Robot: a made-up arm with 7 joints. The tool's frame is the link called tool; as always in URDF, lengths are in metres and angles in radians. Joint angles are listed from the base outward.
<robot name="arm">
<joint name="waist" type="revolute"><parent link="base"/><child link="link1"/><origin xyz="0 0 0.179"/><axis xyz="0 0 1"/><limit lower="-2.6" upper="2.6"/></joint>
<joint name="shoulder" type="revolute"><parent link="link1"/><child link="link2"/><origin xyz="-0.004 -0.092 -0.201" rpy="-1.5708 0 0"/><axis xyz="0 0 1"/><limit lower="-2.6" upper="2.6"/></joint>
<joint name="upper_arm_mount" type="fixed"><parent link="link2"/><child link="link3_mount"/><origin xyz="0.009 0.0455 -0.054"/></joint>
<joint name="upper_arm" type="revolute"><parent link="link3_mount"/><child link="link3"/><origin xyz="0.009 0.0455 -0.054" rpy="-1.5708 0 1.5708"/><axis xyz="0 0 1"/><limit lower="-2.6" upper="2.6"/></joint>
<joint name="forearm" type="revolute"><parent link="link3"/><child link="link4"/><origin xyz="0.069 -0.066 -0.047" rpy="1.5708 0 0"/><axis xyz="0 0 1"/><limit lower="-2.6" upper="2.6"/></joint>
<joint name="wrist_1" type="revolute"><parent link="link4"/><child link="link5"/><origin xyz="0.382 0.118 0.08" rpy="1.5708 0 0"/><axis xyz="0 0 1"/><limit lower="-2.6" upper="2.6"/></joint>
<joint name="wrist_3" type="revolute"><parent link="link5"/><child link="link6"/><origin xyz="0.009 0.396 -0.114" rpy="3.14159 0 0"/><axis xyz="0 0 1"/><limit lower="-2.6" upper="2.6"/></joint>
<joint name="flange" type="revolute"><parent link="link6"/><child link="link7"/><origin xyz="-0.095 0.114 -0.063" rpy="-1.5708 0 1.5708"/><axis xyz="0 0 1"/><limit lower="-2.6" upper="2.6"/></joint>
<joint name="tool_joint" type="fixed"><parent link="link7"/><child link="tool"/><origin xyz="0.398 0.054 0.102" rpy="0 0 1.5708"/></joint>
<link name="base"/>
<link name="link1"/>
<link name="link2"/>
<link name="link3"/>
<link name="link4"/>
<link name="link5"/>
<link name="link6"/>
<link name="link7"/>
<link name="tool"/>
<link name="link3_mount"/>
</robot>
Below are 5 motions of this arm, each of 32 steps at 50 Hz.
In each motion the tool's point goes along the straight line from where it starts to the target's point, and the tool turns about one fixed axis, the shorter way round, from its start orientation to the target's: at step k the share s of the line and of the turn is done. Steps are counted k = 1, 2, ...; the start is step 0. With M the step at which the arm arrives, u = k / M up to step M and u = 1 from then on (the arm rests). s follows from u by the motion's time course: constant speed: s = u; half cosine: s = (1 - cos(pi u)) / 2; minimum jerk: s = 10 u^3 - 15 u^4 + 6 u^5.
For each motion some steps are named. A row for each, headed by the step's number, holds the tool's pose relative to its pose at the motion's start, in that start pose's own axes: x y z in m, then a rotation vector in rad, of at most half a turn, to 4 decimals.
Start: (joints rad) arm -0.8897 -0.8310 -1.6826 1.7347 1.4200 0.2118 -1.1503
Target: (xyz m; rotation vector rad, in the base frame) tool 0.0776 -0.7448 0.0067 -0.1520 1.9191 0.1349
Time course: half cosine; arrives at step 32
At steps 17, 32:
17: -0.1845 0.1643 0.2333 -0.4590 0.0806 -0.3542
32: -0.3360 0.2993 0.4250 -0.8361 0.1468 -0.6451

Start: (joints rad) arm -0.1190 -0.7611 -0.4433 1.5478 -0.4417 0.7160 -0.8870
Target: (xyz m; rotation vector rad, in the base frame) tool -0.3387 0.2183 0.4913 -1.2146 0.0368 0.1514
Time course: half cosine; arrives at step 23
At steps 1, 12, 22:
1: 0.0000 -0.0006 0.0008 -0.0012 -0.0007 0.0010
12: 0.0003 -0.0722 0.0944 -0.1364 -0.0836 0.1098
22: 0.0005 -0.1345 0.1760 -0.2541 -0.1559 0.2047

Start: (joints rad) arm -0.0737 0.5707 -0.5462 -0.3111 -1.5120 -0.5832 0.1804
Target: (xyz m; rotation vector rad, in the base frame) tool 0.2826 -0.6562 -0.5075 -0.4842 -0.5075 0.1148
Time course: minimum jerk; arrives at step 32
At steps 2, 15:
2: 0.0010 -0.0013 -0.0004 -0.0003 -0.0020 -0.0002
15: 0.2007 -0.2634 -0.0884 -0.0590 -0.3886 -0.0375

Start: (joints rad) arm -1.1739 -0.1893 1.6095 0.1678 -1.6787 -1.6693 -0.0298
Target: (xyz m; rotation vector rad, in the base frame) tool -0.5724 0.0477 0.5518 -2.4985 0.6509 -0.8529
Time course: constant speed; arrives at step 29
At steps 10, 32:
10: -0.0106 -0.0957 0.0934 -0.2287 -0.1609 -0.1781
32: -0.0308 -0.2777 0.2709 -0.6633 -0.4666 -0.5165

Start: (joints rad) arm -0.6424 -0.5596 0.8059 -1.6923 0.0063 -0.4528 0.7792
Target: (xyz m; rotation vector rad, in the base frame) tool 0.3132 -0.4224 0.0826 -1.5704 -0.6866 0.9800
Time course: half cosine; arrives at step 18
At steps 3, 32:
3: -0.0100 0.0049 -0.0021 0.0183 0.0151 0.0044
32: -0.1497 0.0733 -0.0316 0.2737 0.2249 0.0652

